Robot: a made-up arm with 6 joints. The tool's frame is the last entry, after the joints. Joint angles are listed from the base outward.
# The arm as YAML. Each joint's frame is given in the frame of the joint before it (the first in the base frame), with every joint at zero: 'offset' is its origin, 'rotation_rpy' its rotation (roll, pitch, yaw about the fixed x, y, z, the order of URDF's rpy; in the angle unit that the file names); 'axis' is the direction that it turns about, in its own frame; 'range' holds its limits. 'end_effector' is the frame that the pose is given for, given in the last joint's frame.
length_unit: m
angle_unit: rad
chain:
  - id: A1
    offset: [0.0, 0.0, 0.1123]
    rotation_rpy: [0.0, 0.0, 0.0]
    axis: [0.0, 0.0, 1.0]
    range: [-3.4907, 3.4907]
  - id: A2
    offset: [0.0, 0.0, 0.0]
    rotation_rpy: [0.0, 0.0, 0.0]
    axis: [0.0, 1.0, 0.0]
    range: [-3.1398, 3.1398]
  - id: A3
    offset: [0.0, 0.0, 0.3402]
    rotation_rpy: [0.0, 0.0, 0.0]
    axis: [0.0, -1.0, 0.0]
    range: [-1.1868, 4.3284]
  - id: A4
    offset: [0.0, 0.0, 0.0]
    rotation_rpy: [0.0, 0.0, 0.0]
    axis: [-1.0, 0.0, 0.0]
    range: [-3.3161, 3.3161]
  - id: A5
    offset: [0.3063, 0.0, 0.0]
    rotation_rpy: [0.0, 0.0, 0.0]
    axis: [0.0, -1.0, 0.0]
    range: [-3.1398, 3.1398]
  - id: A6
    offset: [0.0, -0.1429, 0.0]
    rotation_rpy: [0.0, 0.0, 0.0]
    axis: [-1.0, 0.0, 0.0]
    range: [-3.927, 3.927]
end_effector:
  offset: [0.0, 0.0, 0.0]
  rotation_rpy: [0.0, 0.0, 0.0]
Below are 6 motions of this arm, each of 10 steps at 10 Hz.
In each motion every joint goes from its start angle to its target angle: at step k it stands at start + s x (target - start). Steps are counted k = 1, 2, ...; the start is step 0. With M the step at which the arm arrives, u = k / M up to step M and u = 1 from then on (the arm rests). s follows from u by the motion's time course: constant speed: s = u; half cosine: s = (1 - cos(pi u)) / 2; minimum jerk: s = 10 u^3 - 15 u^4 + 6 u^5.
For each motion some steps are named. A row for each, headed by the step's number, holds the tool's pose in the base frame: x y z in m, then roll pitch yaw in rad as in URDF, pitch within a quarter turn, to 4 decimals.
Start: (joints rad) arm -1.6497 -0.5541 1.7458 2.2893 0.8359 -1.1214
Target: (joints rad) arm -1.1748 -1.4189 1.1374 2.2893 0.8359 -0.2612
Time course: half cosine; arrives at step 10
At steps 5, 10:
5: 0.0004 0.5933 0.4191 2.5228 -0.9409 0.4822
10: -0.1643 0.6369 0.2433 1.8988 -0.8907 0.8737

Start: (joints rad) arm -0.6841 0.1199 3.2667 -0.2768 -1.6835 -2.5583
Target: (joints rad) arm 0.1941 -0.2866 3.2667 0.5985 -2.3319 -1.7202
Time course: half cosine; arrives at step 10
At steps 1, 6, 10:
1: -0.2975 0.0568 0.4819 1.3744 -1.2921 0.4823
6: -0.3464 -0.0995 0.3266 2.8713 -1.1913 -0.8527
10: -0.3154 -0.1823 0.2423 2.8680 -0.9689 -0.6103

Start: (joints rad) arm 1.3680 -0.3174 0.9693 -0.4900 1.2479 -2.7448
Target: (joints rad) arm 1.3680 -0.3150 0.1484 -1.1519 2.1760 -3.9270
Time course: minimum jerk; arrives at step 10
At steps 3, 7, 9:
3: 0.1342 0.0662 0.6828 -0.4689 -0.5085 -1.0856
7: 0.1141 0.1983 0.5060 -0.2117 -0.1272 -0.8738
9: 0.1033 0.2101 0.4585 -0.1743 -0.0487 -0.9189

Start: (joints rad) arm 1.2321 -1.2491 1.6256 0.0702 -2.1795 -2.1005
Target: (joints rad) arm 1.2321 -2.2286 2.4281 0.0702 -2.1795 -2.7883
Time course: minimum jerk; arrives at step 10
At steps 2, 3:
2: -0.0756 -0.6436 0.2414 2.2394 -0.7956 1.1498
3: -0.0788 -0.6526 0.1499 2.3393 -0.9822 1.1283

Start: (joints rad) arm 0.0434 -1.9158 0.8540 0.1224 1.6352 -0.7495
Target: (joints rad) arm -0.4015 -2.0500 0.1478 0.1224 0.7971 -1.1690
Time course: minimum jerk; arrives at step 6
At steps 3, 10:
3: -0.5810 -0.0390 0.1495 -2.2960 0.5518 2.8277
10: -0.5117 0.0632 0.1932 -2.0451 -0.1499 2.6516

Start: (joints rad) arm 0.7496 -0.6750 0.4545 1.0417 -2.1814 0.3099
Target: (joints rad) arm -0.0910 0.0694 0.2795 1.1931 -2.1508 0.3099
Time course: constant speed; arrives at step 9
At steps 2, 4, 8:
2: -0.0332 -0.1012 0.7296 -1.1287 0.7601 -1.0481
4: 0.0521 -0.0479 0.7308 -1.3919 0.7048 -1.4321
8: 0.2466 -0.0543 0.6721 -1.8183 0.4944 -2.0731

